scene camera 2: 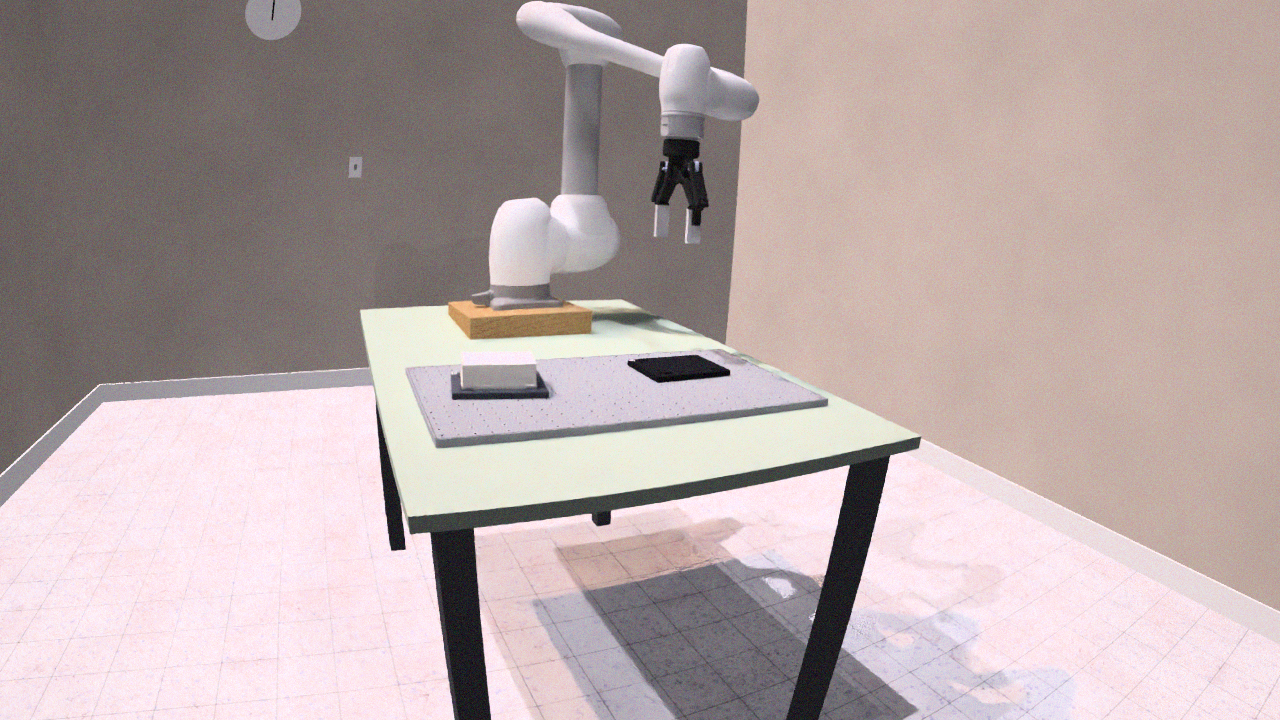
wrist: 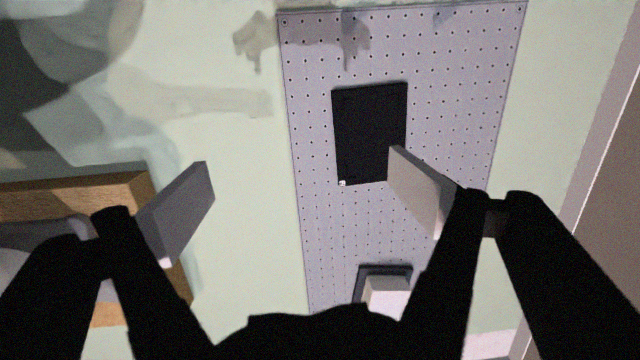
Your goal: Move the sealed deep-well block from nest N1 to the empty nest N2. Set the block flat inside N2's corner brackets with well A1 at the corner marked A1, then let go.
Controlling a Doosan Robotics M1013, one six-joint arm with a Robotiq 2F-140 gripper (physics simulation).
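Frame: origin at the arm's base, x ahead, y left, z up, level; centimetres.
Seen in the pictures: gripper, fingertip midpoint: [scene camera 2: 676, 239] [wrist: 301, 172]; arm's base, origin of the base link: [scene camera 2: 519, 304].
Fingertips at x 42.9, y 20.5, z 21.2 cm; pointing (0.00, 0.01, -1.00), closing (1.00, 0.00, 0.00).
Pixels of each thing's middle, then the offset from my fingertips to it. Level surfaces: height alone.
- white sealed block, body centre: [scene camera 2: 497, 369] [wrist: 383, 305] dx +14.9, dy -40.6, dz -21.1 cm
- dark nest N1, body centre: [scene camera 2: 497, 384] [wrist: 379, 295] dx +14.9, dy -40.6, dz -23.7 cm
- flat black nest N2, body centre: [wrist: 370, 137] [scene camera 2: 678, 367] dx +12.0, dy -3.9, dz -23.7 cm
- small white mark, body centre: [wrist: 342, 183] dx +6.9, dy -11.7, dz -23.2 cm
- grey perforated plate, its level: dz -24.4 cm
- pale green table, its level: dz -25.7 cm
The white sealed block [scene camera 2: 498, 371] [wrist: 386, 300] sits on the dark nest N1 [scene camera 2: 499, 392] [wrist: 385, 268] at the left of the perforated plate in the scene view. In the wrist view the black arms of the gripper hide part of both. The flat black nest N2 [scene camera 2: 680, 368] [wrist: 370, 130] lies on the plate's other half with nothing on it. A small white mark [wrist: 342, 183] shows at one of its corners; its letters are too small to read. My gripper [scene camera 2: 676, 238] [wrist: 301, 172] is open and empty, pointing down high above the table.
The grey perforated plate [scene camera 2: 590, 407] [wrist: 450, 100] lies on the pale green table [scene camera 2: 626, 465] [wrist: 245, 210]. The robot's base stands on a wooden block [scene camera 2: 528, 324] [wrist: 65, 195] at the back. A beige wall [scene camera 2: 984, 223] rises at the right, and a grey wall stands behind the arm.
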